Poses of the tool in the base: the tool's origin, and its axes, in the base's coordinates. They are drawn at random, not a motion.
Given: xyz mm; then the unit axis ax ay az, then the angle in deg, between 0 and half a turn.
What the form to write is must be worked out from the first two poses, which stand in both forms.
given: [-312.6, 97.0, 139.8, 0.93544, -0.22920, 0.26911, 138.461]
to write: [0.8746, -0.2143, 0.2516, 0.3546, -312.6, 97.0, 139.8]
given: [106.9, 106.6, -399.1, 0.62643, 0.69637, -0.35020, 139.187]
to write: [0.5871, 0.6527, -0.3282, 0.3487, 106.9, 106.6, -399.1]
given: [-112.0, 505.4, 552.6, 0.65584, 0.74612, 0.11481, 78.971]
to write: [0.4170, 0.4744, 0.0730, 0.7718, -112.0, 505.4, 552.6]
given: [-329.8, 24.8, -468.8, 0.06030, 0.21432, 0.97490, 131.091]
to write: [0.0549, 0.1951, 0.8874, 0.4140, -329.8, 24.8, -468.8]
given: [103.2, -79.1, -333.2, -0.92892, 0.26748, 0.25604, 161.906]
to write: [-0.9174, 0.2642, 0.2529, 0.1572, 103.2, -79.1, -333.2]
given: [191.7, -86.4, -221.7, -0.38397, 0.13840, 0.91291, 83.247]
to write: [-0.2550, 0.0919, 0.6064, 0.7475, 191.7, -86.4, -221.7]
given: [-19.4, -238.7, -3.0, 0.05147, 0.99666, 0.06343, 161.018]
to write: [0.0508, 0.9830, 0.0626, 0.1649, -19.4, -238.7, -3.0]
